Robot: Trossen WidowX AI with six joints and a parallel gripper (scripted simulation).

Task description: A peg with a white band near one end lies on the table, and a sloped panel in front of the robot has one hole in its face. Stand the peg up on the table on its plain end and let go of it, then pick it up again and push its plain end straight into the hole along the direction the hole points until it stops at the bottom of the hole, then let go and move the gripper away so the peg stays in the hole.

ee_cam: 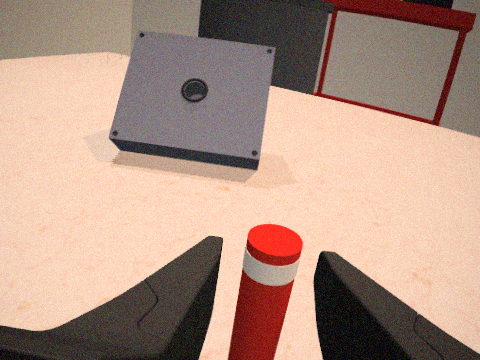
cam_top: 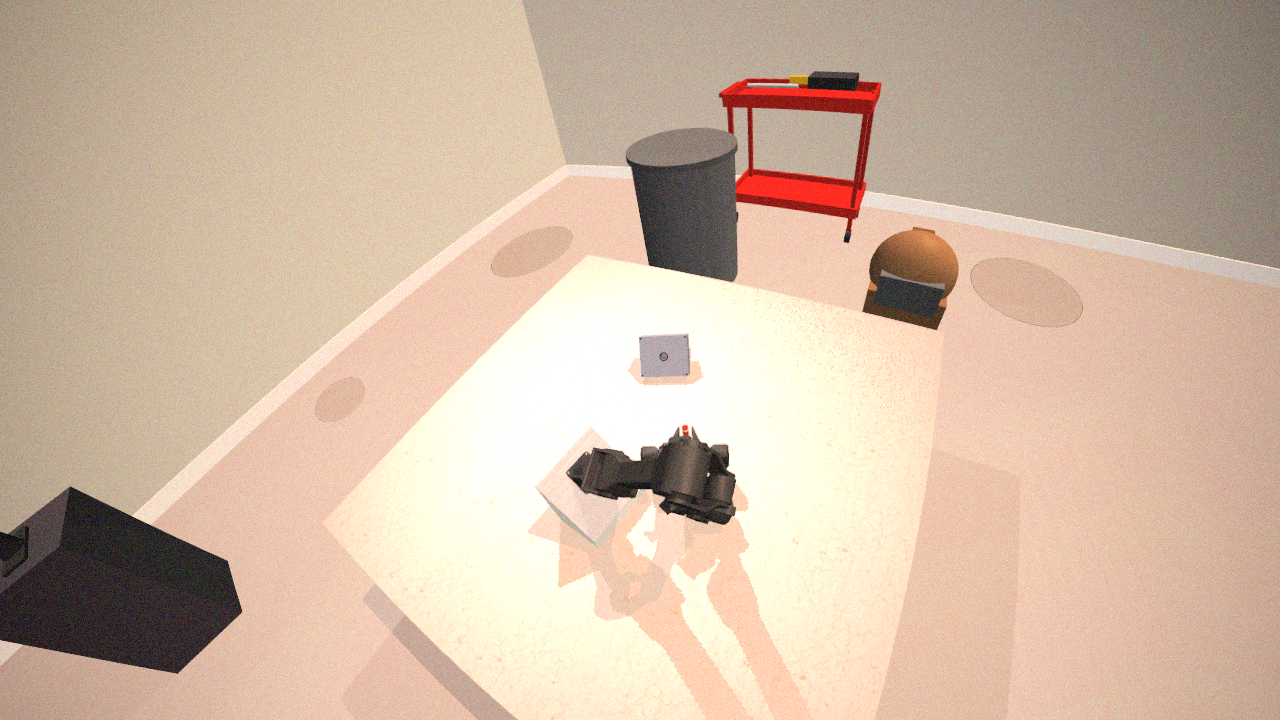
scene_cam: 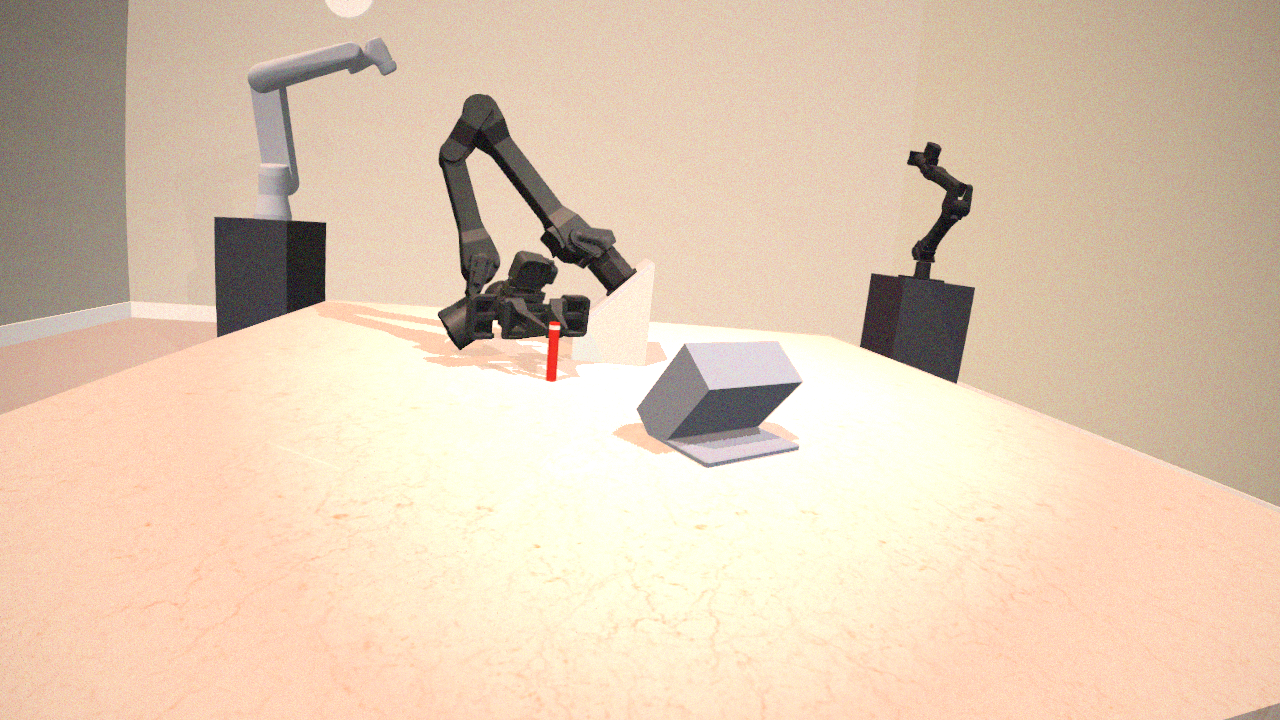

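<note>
The red peg lies 1 cm below my gripper tip and 1 cm behind it. From my gripper tip the other things lie so: grey sloped panel (19 cm to the left, 18 cm ahead, 2 cm below).
</note>
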